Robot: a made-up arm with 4 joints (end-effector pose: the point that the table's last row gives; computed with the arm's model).
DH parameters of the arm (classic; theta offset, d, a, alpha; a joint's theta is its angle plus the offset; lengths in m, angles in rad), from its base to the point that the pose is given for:
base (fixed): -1.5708 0.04 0 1.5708
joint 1: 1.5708 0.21 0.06 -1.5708
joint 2: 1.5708 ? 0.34 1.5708
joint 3: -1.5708 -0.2 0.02 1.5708
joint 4: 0 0.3 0.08 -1.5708
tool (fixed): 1.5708 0.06 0 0
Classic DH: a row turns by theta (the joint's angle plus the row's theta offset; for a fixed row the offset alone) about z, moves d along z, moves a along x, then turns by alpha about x.
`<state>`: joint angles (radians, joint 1 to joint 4).
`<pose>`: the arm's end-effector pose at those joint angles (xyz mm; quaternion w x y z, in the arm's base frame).
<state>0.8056 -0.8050 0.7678 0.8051</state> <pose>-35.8 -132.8 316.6 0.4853 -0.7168 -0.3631 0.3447</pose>
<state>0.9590 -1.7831 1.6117 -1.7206</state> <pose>-16.8 229.6 637.1 0.6125 -0.3594 0.3178 0.6282</pose>
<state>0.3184 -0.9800 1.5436 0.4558</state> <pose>103.4 -240.8 464.9 0.4616 -0.5426 -0.3787 0.5908</pose>
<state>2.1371 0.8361 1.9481 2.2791</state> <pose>-88.6 -90.0 532.7 0.0357 0.6126 -0.1739 -0.7702</pose>
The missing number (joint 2, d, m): -0.06
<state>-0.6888 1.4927 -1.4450 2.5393</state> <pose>-383.7 405.0 -62.3 0.0273 0.7100 -0.4630 -0.5298</pose>
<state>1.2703 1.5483 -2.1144 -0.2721</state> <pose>-364.7 -251.0 -305.1 0.0170 -0.7028 -0.1878 -0.6860</pose>
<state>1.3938 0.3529 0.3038 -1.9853</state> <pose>-250.4 -271.8 184.9 0.9231 0.3090 0.1274 -0.1899</pose>
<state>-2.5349 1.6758 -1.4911 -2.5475</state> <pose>-537.3 -62.6 370.8 0.1207 -0.6937 -0.5432 0.4573</pose>
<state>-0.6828 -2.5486 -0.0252 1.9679</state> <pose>-161.1 -120.1 209.5 0.2411 -0.1654 -0.2288 -0.9285</pose>
